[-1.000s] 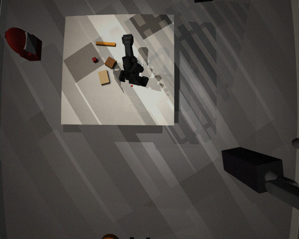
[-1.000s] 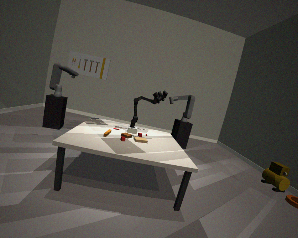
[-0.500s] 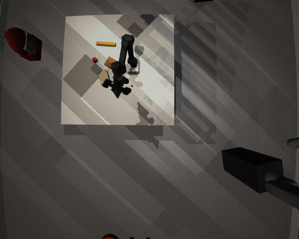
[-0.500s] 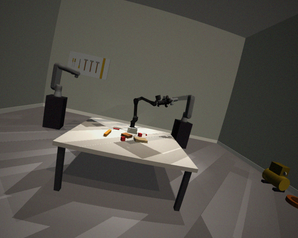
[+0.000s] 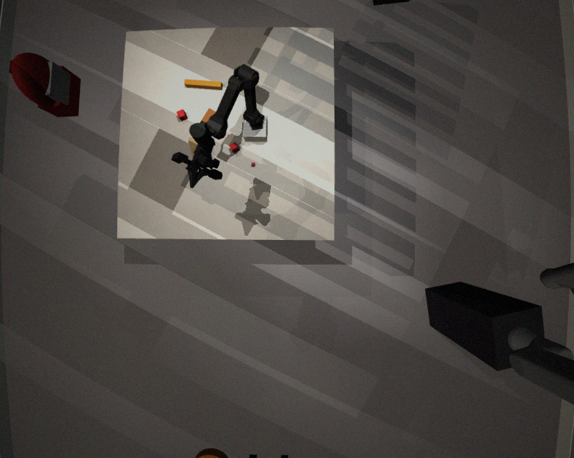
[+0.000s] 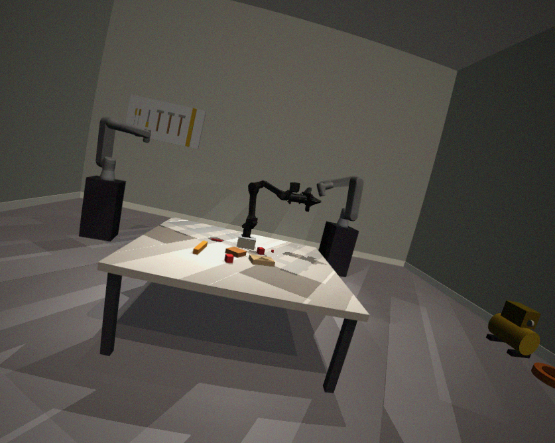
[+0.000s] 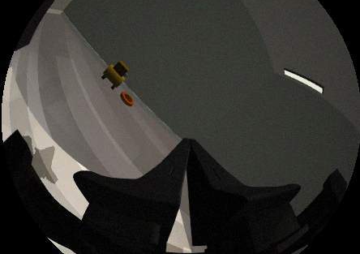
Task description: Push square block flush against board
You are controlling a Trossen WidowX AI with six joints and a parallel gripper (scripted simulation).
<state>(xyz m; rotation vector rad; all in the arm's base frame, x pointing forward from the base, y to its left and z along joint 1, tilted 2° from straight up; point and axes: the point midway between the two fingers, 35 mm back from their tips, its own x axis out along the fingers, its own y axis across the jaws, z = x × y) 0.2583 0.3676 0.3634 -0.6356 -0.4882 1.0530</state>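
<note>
Now: gripper tip 490 mm to the left of the orange square block, 430 mm above it and 10 mm past it. Also, from my gripper tip: tiny red piece (440 mm below, 200 mm behind, 190 mm to the right); then tan board (430 mm below, 330 mm to the right, 90 mm ahead); then thin red bar (600 mm to the right, 440 mm below, 260 mm behind).
</note>
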